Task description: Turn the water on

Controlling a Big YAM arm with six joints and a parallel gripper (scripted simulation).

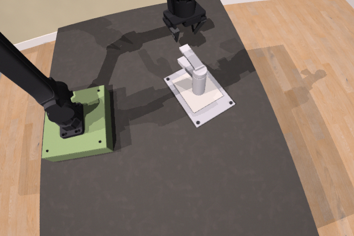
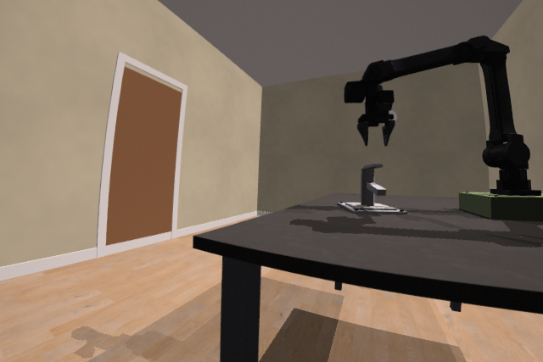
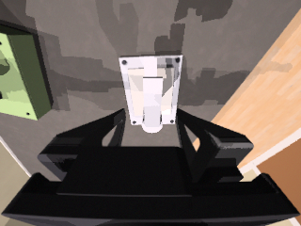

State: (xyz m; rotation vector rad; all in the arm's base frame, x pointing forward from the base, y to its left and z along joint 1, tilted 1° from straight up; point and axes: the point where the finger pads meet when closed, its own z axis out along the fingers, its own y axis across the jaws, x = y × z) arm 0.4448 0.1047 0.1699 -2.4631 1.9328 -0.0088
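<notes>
Right now the lever is 8 cm below my hand, 3 cm to the right of it and 1 cm ahead of it. Round my hand: grey tap (13 cm below, 6 cm to the right, 2 cm ahead).
</notes>
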